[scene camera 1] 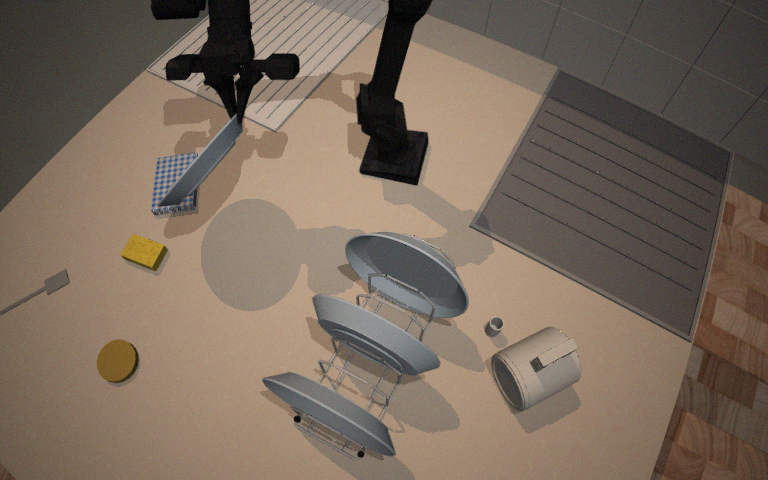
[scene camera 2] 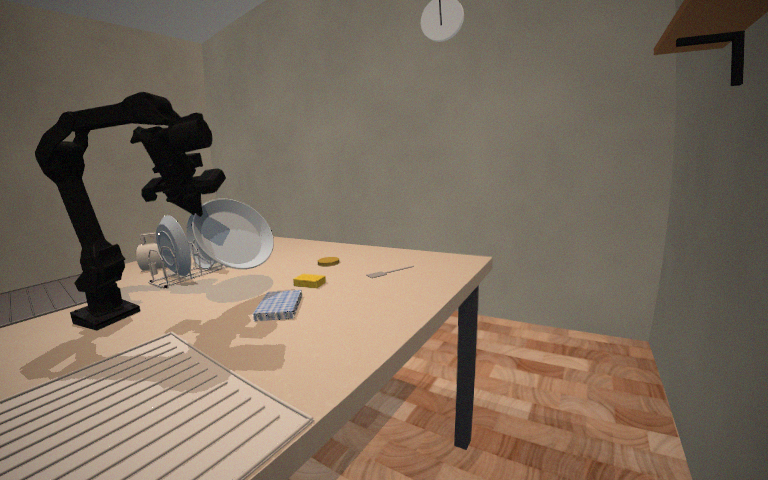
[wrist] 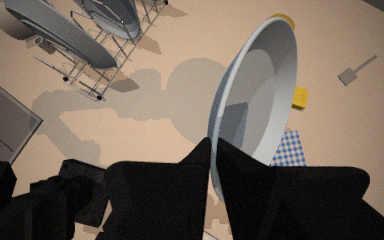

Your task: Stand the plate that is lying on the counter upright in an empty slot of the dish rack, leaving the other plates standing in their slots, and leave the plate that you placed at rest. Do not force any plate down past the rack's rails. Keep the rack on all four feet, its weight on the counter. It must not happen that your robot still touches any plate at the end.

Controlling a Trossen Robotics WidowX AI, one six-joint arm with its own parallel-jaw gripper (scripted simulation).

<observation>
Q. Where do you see a yellow disc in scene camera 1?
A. At 118, 360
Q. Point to a grey mat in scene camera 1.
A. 628, 203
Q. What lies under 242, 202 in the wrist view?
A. My gripper.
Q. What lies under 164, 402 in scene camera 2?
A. A white mat.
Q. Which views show my gripper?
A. Scene camera 1, scene camera 2 and the wrist view: all of them.
</observation>
